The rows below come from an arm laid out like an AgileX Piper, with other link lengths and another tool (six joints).
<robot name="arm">
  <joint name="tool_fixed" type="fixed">
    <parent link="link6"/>
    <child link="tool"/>
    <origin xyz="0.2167 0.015 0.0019" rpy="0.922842 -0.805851 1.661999"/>
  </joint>
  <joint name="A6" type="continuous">
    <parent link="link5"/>
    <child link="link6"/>
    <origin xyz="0.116 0 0.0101"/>
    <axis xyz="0.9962 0 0.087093"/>
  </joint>
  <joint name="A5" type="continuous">
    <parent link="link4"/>
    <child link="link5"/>
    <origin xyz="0 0 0"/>
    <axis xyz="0 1 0"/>
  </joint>
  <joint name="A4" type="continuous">
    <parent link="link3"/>
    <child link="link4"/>
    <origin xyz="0.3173 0 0.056"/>
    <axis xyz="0.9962 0 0.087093"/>
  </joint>
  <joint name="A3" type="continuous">
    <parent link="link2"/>
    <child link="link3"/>
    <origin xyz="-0.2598 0 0.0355"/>
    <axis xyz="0 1 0"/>
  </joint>
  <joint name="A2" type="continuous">
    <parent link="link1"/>
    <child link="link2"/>
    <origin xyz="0 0 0"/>
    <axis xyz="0 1 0"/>
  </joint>
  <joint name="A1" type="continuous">
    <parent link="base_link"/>
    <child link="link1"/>
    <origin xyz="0 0 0.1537"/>
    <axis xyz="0 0 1"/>
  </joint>
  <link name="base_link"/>
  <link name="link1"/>
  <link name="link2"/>
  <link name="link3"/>
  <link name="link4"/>
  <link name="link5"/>
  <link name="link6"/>
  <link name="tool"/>
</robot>
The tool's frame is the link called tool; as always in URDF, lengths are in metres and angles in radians. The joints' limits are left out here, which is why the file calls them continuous.
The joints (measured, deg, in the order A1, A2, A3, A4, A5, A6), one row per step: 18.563 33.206 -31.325 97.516 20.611 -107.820; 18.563 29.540 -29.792 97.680 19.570 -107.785; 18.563 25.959 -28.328 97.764 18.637 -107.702; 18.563 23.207 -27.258 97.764 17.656 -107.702; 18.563 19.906 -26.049 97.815 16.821 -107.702; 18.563 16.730 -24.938 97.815 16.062 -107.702; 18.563 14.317 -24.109 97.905 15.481 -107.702; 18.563 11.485 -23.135 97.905 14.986 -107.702; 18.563 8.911 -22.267 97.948 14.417 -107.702; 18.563 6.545 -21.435 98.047 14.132 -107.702; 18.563 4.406 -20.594 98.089 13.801 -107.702; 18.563 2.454 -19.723 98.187 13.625 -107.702; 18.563 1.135 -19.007 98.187 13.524 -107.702; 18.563 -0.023 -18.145 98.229 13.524 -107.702; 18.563 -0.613 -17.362 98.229 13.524 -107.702; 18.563 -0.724 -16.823 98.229 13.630 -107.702; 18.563 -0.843 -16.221 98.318 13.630 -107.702
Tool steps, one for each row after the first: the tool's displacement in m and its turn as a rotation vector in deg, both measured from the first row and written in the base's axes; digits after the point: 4 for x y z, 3 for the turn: -0.0086 -0.0087 0.0101 0.889 -1.794 -1.013; -0.0174 -0.0170 0.0196 1.765 -3.572 -1.911; -0.0234 -0.0246 0.0269 2.383 -5.001 -2.870; -0.0320 -0.0323 0.0362 3.209 -6.811 -3.674; -0.0407 -0.0395 0.0451 3.998 -8.616 -4.404; -0.0474 -0.0452 0.0519 4.703 -9.962 -4.946; -0.0560 -0.0509 0.0594 5.429 -11.605 -5.412; -0.0635 -0.0567 0.0662 6.163 -13.072 -5.940; -0.0711 -0.0609 0.0719 6.859 -14.407 -6.177; -0.0774 -0.0650 0.0758 7.428 -15.532 -6.471; -0.0831 -0.0679 0.0782 7.947 -16.464 -6.602; -0.0863 -0.0696 0.0784 8.190 -17.003 -6.690; -0.0884 -0.0703 0.0763 8.338 -17.262 -6.675; -0.0879 -0.0701 0.0716 8.266 -17.083 -6.678; -0.0864 -0.0690 0.0668 8.089 -16.708 -6.583; -0.0844 -0.0683 0.0614 7.989 -16.227 -6.571
